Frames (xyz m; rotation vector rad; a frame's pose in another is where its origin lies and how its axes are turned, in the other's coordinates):
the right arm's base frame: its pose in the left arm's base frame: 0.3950 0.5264 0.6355 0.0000 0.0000 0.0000
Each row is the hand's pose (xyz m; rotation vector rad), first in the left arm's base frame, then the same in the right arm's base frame.
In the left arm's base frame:
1: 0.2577 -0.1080 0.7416 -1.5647 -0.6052 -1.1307
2: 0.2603 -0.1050 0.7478 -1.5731 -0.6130 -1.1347
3: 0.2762 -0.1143 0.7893 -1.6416 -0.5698 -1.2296
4: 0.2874 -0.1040 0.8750 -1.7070 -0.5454 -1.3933
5: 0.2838 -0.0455 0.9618 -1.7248 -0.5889 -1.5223
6: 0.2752 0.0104 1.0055 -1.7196 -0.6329 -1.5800
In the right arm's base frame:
1: -0.1373 -0.6344 0.1061 -1.5647 -0.6052 -1.1307
2: -0.1347 -0.6314 0.1123 -1.5731 -0.6130 -1.1347
3: -0.1188 -0.6407 0.1538 -1.6416 -0.5698 -1.2296
4: -0.1076 -0.6304 0.2395 -1.7070 -0.5454 -1.3933
5: -0.1112 -0.5719 0.3263 -1.7248 -0.5889 -1.5223
6: -0.1198 -0.5160 0.3700 -1.7196 -0.6329 -1.5800

